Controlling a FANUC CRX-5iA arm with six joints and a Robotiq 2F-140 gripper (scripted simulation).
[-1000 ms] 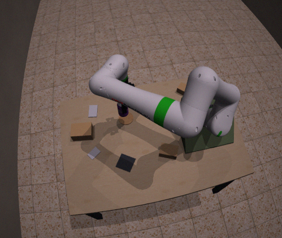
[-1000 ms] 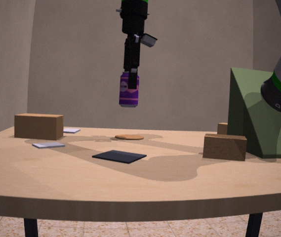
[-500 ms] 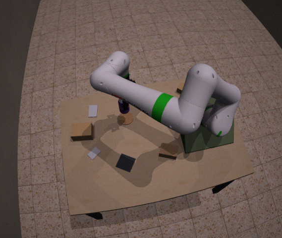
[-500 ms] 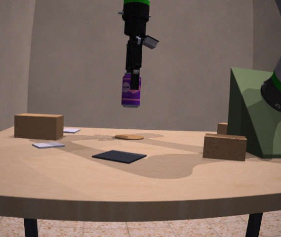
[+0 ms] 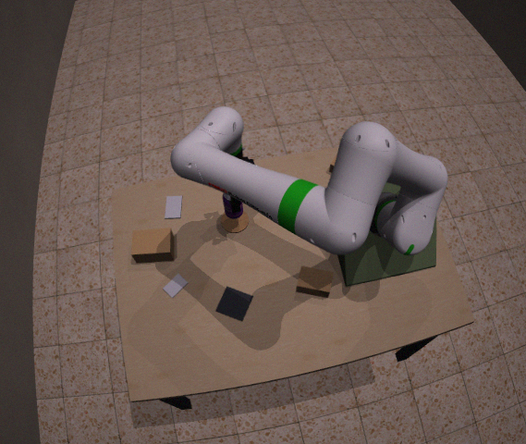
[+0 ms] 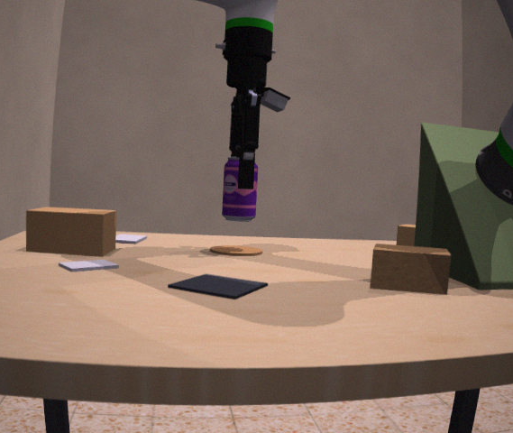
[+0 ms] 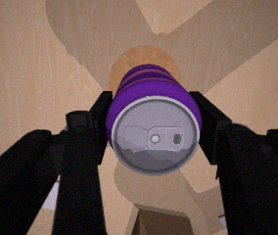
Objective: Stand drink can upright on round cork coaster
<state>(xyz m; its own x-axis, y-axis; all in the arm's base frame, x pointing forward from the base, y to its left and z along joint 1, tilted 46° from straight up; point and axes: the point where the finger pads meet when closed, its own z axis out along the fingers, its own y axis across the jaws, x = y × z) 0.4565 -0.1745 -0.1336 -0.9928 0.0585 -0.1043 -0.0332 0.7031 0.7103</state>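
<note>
My gripper is now 150 mm above the round cork coaster. The rest, counted from my hand: dark square coaster (300 mm to the left, 150 mm below, 90 mm ahead); then magenta square mat (620 mm behind, 150 mm below, 10 mm to the left); then purple drink can (30 mm below).
</note>
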